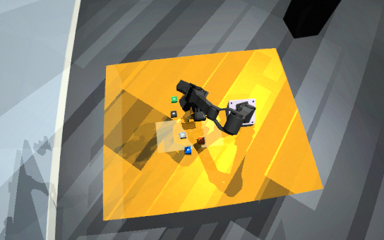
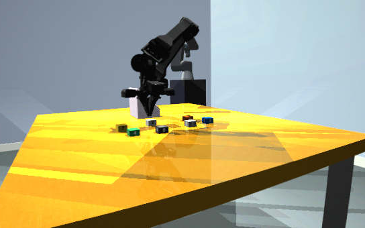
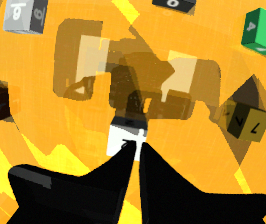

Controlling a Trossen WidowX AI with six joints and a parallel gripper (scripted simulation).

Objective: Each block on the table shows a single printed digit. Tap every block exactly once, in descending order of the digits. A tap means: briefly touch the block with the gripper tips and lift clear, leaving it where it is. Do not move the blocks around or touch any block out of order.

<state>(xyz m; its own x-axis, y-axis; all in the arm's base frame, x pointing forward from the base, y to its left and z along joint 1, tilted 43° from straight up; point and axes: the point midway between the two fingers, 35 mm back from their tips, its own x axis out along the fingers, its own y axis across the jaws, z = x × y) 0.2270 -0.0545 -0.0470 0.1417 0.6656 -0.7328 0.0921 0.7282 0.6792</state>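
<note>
Now: the white block 10 mm behind my gripper tip, 10 mm to the left of it and 20 mm below it. Round my gripper tip: grey block: 100 mm ahead, 110 mm to the left, 20 mm below; then yellow block: 20 mm ahead, 110 mm to the right, 20 mm below; then black block: 130 mm ahead, 20 mm to the right, 20 mm below.
</note>
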